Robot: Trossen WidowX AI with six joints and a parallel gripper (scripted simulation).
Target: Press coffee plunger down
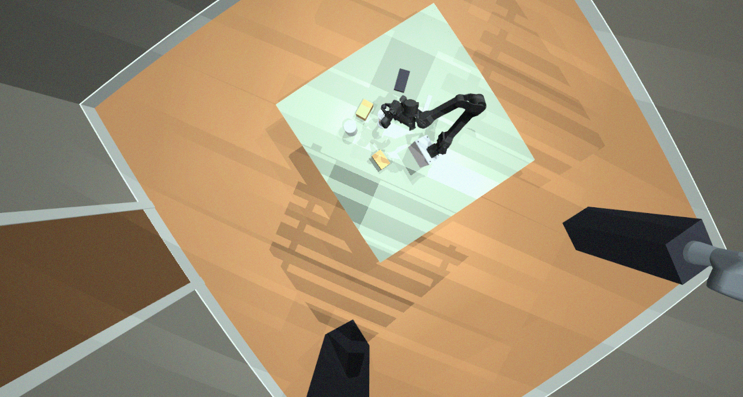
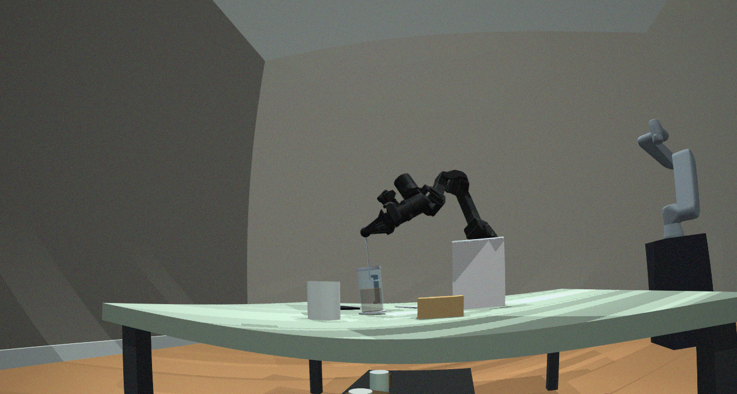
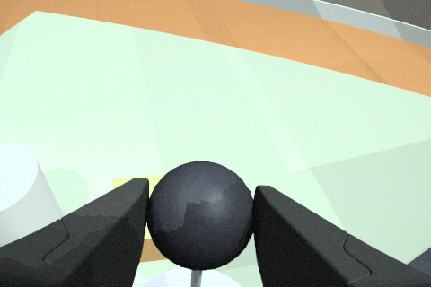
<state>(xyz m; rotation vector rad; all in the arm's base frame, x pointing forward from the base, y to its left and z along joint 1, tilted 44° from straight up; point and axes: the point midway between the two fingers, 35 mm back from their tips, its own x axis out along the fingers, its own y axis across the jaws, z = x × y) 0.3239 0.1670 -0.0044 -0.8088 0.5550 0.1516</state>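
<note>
Right now my gripper tip is 12 cm above the coffee press, 2 cm to the left of it and 1 cm past it. From my gripper tip the other things lie so: dark slab (26 cm to the right, 24 cm below, 16 cm ahead).
</note>
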